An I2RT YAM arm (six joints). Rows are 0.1 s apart.
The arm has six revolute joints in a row. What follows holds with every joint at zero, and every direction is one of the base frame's.
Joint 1 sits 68.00 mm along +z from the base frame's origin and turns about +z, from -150.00 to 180.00 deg.
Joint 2 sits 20.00 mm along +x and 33.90 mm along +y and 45.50 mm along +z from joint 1 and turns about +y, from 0.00 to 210.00 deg.
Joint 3 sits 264.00 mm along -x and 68.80 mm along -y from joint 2 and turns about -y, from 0.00 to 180.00 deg.
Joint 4 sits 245.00 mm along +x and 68.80 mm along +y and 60.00 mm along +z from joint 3 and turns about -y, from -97.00 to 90.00 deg.
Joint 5 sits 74.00 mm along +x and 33.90 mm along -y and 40.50 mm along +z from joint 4 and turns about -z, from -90.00 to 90.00 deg.
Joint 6 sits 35.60 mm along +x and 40.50 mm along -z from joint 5 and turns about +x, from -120.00 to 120.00 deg.
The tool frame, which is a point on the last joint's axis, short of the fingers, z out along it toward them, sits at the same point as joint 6; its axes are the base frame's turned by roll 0.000, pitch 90.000 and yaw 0.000 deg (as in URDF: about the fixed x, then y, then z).
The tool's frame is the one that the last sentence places.
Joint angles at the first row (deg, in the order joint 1, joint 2, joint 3, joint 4, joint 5, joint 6):
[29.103 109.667 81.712 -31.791 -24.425 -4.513]
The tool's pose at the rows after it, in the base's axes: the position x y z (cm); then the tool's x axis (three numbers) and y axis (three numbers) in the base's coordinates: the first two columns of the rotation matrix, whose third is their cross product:
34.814, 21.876, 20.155, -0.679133, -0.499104, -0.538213, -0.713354, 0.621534, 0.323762
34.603, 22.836, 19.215, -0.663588, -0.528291, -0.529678, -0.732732, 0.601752, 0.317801
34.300, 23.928, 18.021, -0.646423, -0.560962, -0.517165, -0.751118, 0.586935, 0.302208
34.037, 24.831, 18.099, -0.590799, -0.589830, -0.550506, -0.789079, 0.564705, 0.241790
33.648, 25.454, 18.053, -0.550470, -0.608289, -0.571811, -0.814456, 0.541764, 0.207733
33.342, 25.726, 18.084, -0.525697, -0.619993, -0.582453, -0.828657, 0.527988, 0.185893
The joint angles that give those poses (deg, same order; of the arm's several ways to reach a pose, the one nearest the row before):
[29.977 110.956 81.844 -30.764 -25.889 -5.934]
[31.289 112.487 81.974 -30.260 -25.692 -6.808]
[32.863 114.279 81.975 -29.496 -24.687 -7.617]
[34.260 114.257 81.821 -27.420 -22.480 -9.650]
[35.331 114.039 81.144 -25.671 -21.540 -11.027]
[35.923 113.667 80.553 -24.795 -20.928 -11.966]

